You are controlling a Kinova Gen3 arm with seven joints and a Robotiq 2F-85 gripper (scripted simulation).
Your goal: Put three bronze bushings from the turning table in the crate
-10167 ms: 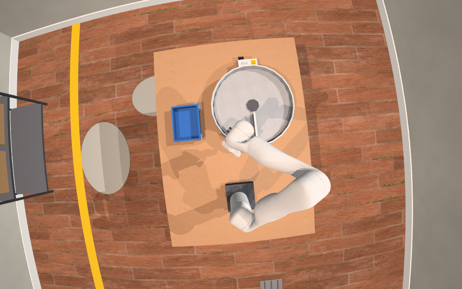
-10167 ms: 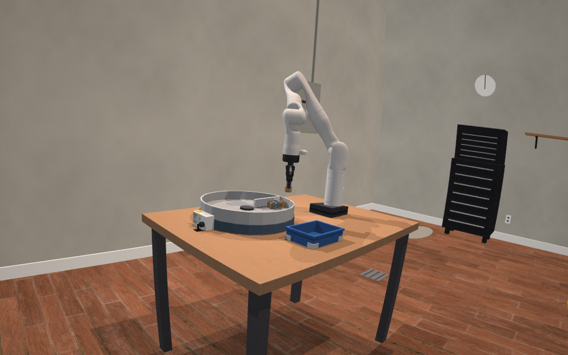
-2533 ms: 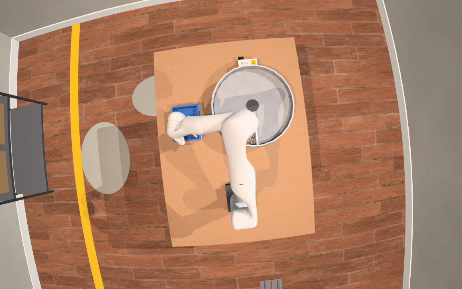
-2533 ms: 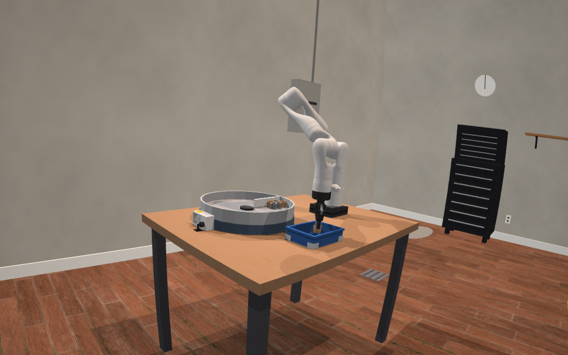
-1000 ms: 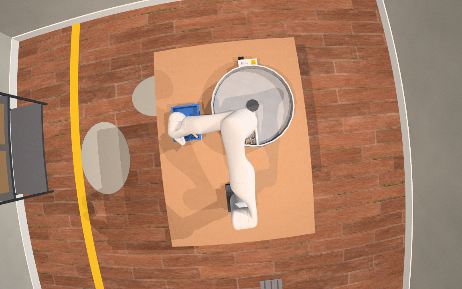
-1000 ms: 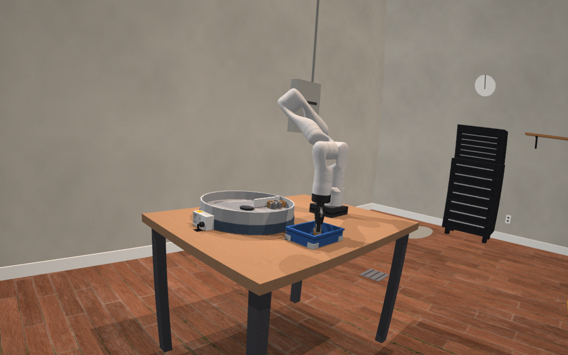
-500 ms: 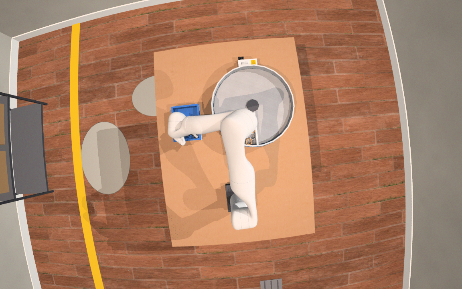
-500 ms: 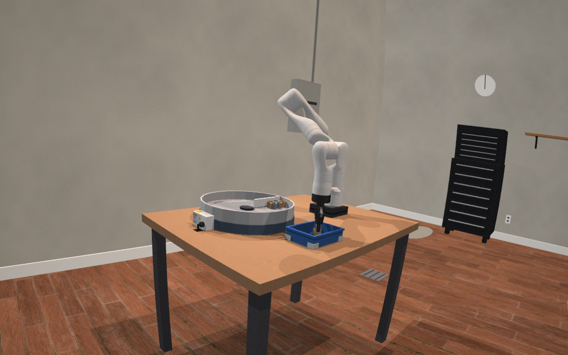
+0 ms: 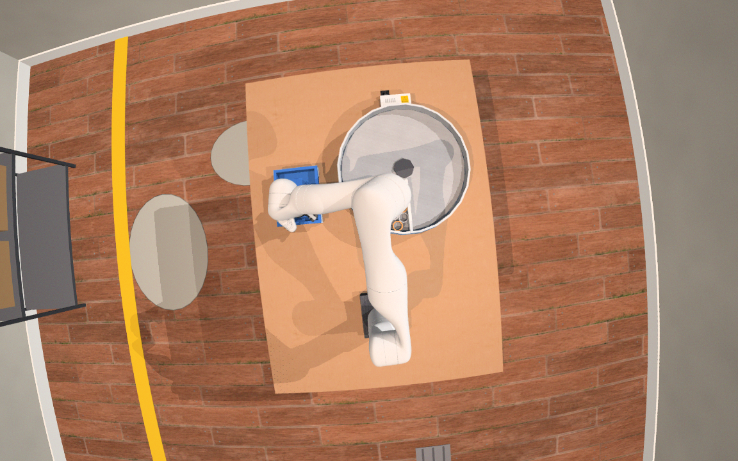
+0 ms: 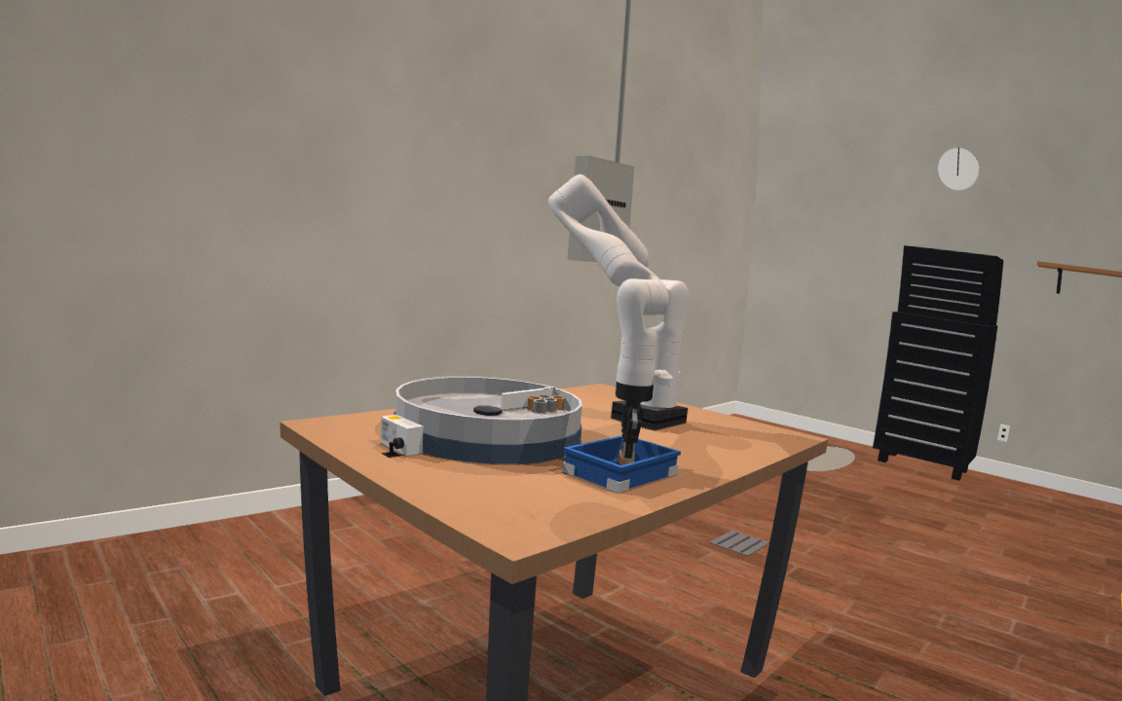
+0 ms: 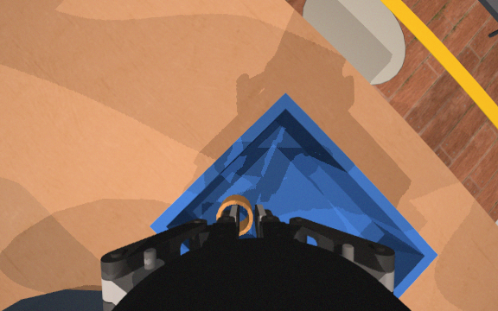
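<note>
My gripper is now 40 mm short of the blue crate, 30 mm to the right of it and 10 mm above it. From my hand the other things lie so: turning table (320 mm to the right, 140 mm ahead, 10 mm above).
</note>
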